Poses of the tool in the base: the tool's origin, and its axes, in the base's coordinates. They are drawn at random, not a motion.
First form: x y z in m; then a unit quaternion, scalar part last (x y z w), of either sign.
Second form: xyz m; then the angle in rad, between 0 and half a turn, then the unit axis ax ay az. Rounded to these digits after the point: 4 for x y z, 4 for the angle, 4 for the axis.
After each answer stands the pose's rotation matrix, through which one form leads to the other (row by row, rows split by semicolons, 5 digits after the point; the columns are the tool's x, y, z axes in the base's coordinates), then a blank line. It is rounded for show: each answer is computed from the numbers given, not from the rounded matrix.
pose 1, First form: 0.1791, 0.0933, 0.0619, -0.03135, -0.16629, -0.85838, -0.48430
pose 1, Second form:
0.1791, 0.0933, 0.0619, 2.1305, 0.0358, 0.1901, 0.9811
-0.52894 -0.82100 0.21489; 0.84186 -0.47560 0.25511; -0.10725 0.31585 0.94273

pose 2, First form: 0.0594, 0.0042, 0.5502, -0.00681, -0.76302, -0.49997, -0.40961
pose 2, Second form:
0.0594, 0.0042, 0.5502, 2.2975, 0.0075, 0.8364, 0.5481
-0.66435 -0.39919 0.63189; 0.41998 0.49997 0.75740; -0.61827 0.76856 -0.16450

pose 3, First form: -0.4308, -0.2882, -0.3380, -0.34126, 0.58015, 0.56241, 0.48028
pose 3, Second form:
-0.4308, -0.2882, -0.3380, 2.1396, -0.3891, 0.6614, 0.6412
-0.30575 -0.93619 0.17341; 0.14426 0.13448 0.98036; -0.94112 0.32476 0.09394

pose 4, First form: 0.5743, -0.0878, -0.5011, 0.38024, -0.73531, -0.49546, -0.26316
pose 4, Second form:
0.5743, -0.0878, -0.5011, 2.6090, -0.3941, 0.7622, 0.5136
-0.57233 -0.81996 0.01022; -0.29842 0.21987 0.92876; -0.76380 0.52851 -0.37053

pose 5, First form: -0.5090, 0.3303, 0.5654, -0.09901, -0.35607, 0.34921, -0.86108
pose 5, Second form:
-0.5090, 0.3303, 0.5654, 1.0668, 0.1947, 0.7003, -0.6868
0.50253 0.67191 0.54406; -0.53089 0.73650 -0.41920; -0.68236 -0.07818 0.72682

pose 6, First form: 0.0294, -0.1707, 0.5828, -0.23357, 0.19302, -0.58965, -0.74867
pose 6, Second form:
0.0294, -0.1707, 0.5828, 1.4495, 0.3523, -0.2912, 0.8894
0.23012 -0.97307 -0.01357; 0.79273 0.19552 -0.57736; 0.56446 0.12210 0.81638

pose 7, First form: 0.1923, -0.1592, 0.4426, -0.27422, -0.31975, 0.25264, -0.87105
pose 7, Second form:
0.1923, -0.1592, 0.4426, 1.0269, 0.5583, 0.6510, -0.5143
0.66786 0.61549 0.41848; -0.26476 0.72195 -0.63929; -0.69560 0.31616 0.64512

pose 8, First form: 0.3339, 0.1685, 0.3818, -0.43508, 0.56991, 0.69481, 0.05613
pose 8, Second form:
0.3339, 0.1685, 0.3818, 3.0293, -0.4358, 0.5708, 0.6959
-0.61511 -0.57391 -0.54062; -0.41791 -0.34411 0.84080; -0.66857 0.74311 -0.02818

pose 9, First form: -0.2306, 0.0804, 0.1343, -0.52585, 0.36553, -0.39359, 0.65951
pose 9, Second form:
-0.2306, 0.0804, 0.1343, 1.7013, -0.6996, 0.4863, -0.5236
0.42295 0.13473 0.89608; -0.90358 0.13713 0.40587; -0.06820 -0.98135 0.17974

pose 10, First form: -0.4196, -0.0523, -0.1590, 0.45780, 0.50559, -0.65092, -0.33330
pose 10, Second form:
-0.4196, -0.0523, -0.1590, 2.4620, -0.4856, -0.5363, 0.6904
-0.35865 0.02902 -0.93302; 0.89683 -0.26657 -0.35303; -0.25896 -0.96338 0.06958

